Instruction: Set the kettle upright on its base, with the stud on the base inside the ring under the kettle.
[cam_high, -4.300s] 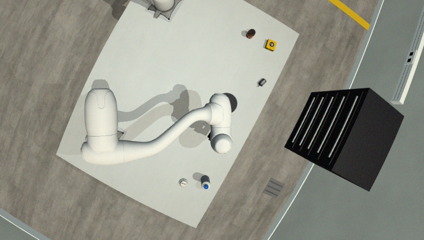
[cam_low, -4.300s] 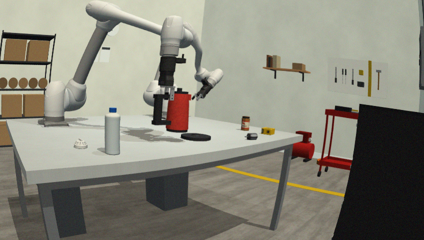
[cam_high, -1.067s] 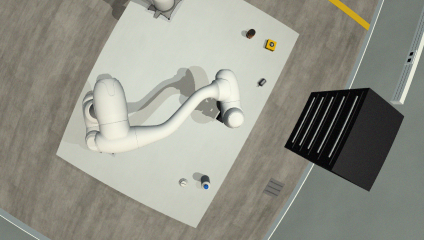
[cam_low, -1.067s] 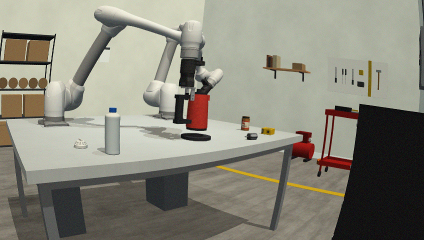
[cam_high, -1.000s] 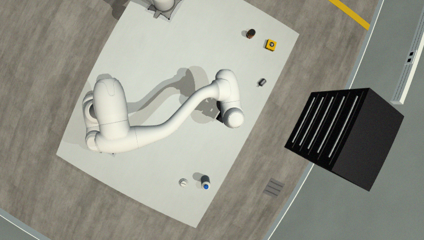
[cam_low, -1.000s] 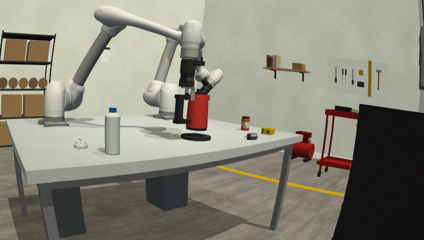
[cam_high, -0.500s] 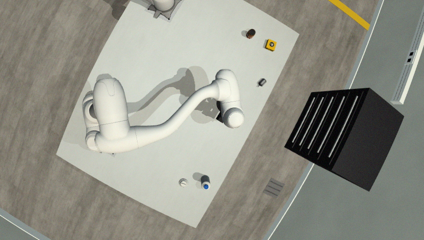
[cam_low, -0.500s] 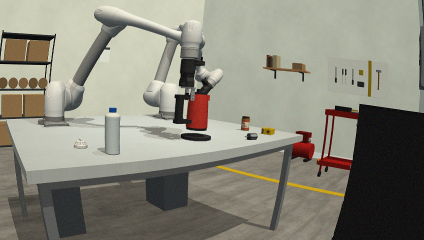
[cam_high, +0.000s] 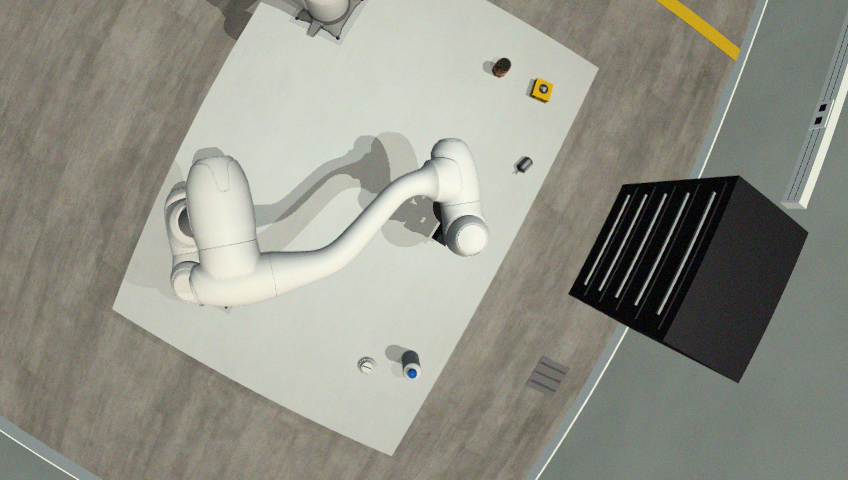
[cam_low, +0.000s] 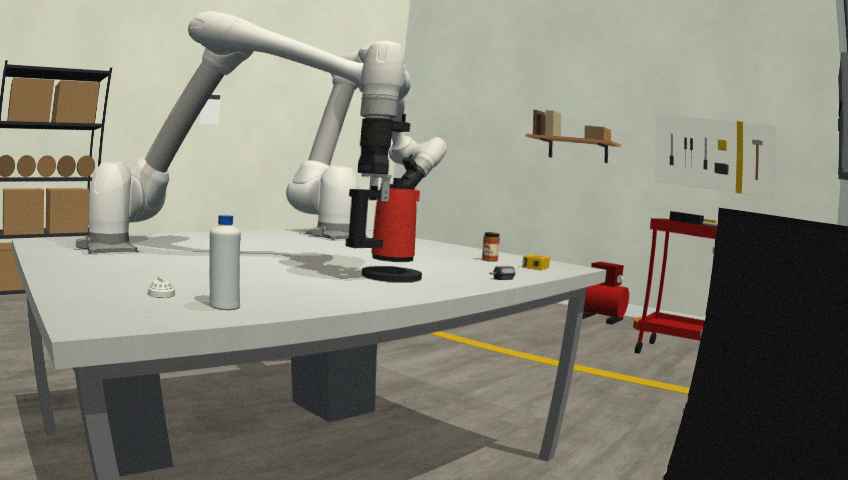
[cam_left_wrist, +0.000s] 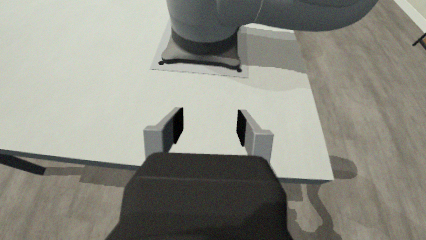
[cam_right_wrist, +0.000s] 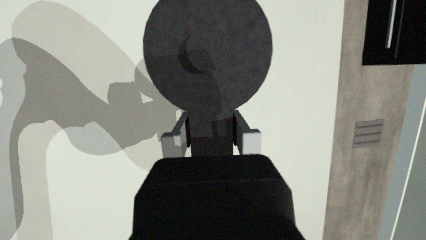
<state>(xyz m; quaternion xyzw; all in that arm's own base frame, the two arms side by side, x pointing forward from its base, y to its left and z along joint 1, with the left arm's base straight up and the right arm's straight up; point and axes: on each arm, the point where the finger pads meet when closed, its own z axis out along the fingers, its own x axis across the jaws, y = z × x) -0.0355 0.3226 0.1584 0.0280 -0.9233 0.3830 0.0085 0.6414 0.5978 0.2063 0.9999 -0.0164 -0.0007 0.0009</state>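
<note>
Now: the red kettle 60 mm below my right hand and 20 mm to the left of it. Round my right hand: round black base (190 mm below, 60 mm to the left, 10 mm ahead); white bottle (520 mm to the right, 130 mm below, 80 mm ahead); small motor (300 mm to the left, 190 mm below, 190 mm ahead).
</note>
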